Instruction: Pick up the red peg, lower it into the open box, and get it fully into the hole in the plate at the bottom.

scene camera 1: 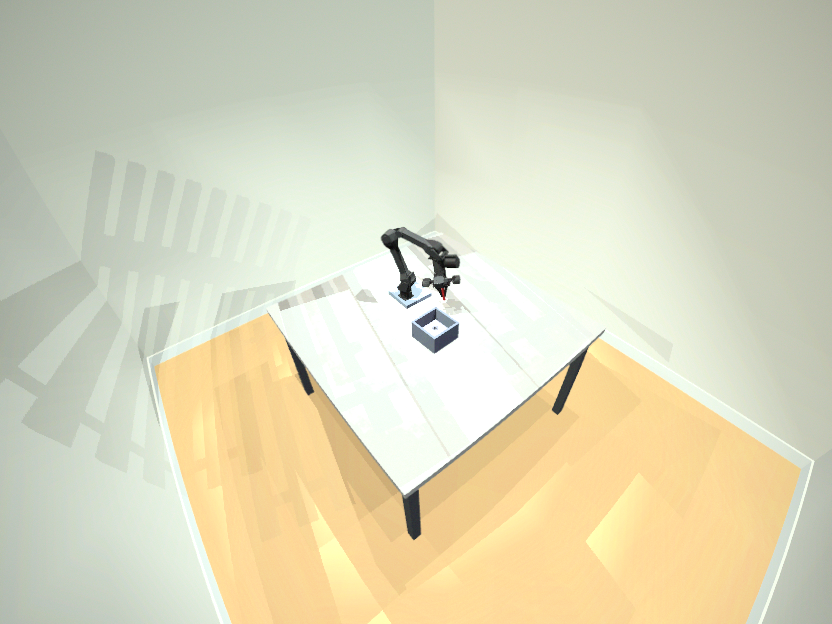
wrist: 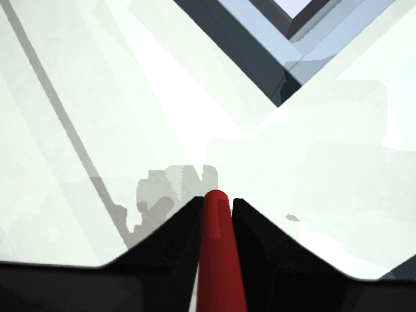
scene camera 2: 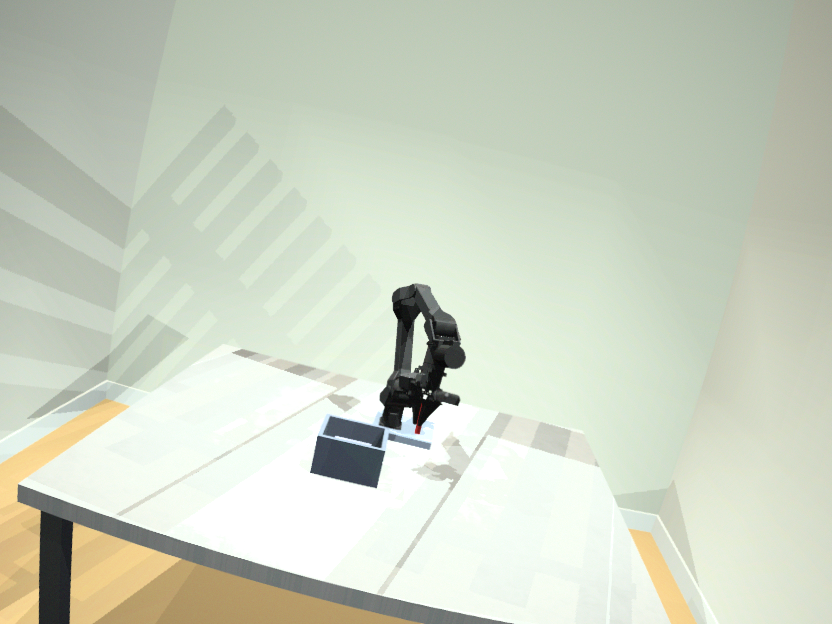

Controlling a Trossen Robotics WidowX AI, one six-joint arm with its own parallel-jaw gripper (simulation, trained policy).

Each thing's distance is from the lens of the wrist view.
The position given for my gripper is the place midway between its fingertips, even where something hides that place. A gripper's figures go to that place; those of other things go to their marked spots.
my gripper (wrist: 218,206): 11 cm
grey box (wrist: 277,66): 13 cm
